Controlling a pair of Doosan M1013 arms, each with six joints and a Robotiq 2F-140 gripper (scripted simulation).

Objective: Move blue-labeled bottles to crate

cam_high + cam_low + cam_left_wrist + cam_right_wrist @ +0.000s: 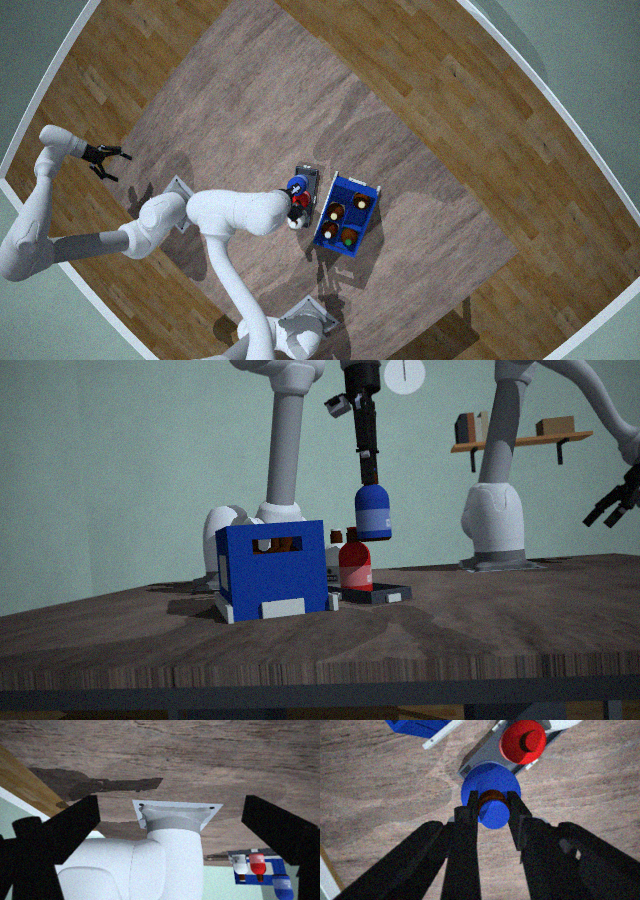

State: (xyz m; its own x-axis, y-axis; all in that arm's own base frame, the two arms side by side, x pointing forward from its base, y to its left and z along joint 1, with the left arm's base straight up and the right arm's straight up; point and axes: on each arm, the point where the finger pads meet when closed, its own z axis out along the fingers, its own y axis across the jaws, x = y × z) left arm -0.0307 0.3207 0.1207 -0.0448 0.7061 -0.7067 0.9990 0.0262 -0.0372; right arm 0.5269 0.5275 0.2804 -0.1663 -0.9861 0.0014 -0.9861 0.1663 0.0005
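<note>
Now: the blue-labeled bottle 8 cm below my right hand. From my right hand the other things lie so: white bottle (20 cm below, 15 cm behind, 9 cm to the right); then red bottle (20 cm below, 7 cm behind, 5 cm to the right); then dark tray (27 cm below, 7 cm behind, 5 cm to the right).
</note>
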